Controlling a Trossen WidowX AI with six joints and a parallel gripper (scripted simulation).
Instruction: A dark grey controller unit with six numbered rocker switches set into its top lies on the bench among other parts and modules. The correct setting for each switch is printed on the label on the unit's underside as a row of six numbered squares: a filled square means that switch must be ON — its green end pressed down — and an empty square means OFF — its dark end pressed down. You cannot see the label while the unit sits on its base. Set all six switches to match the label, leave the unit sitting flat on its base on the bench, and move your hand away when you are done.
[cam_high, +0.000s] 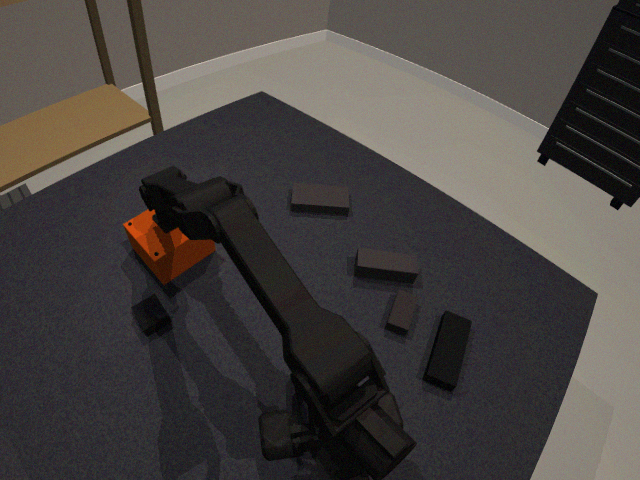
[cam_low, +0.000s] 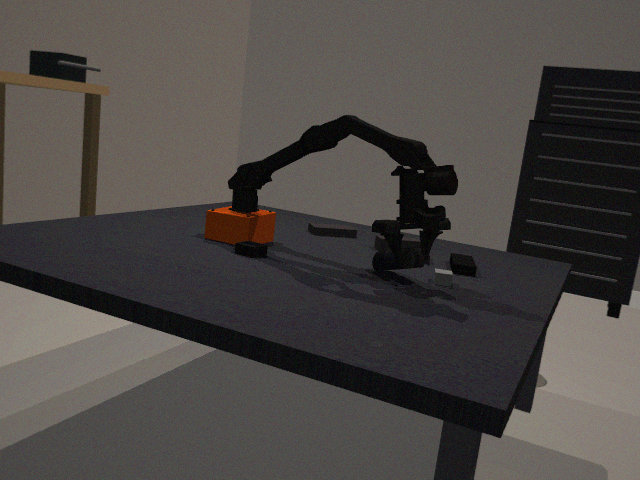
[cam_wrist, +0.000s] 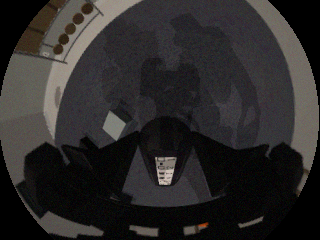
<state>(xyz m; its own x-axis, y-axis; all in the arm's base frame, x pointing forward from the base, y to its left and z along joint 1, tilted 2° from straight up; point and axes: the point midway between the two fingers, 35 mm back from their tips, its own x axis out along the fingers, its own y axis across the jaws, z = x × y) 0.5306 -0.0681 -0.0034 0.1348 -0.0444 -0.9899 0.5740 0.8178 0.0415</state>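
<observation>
My gripper tip is now 6 cm short of the light grey cube, 8 cm to the right of it and 4 cm above it. The rest, counted from my gripper tip: long black block (5 cm ahead, 30 cm to the left, 4 cm below); black cube (40 cm behind, 8 cm to the right, 4 cm below).
</observation>
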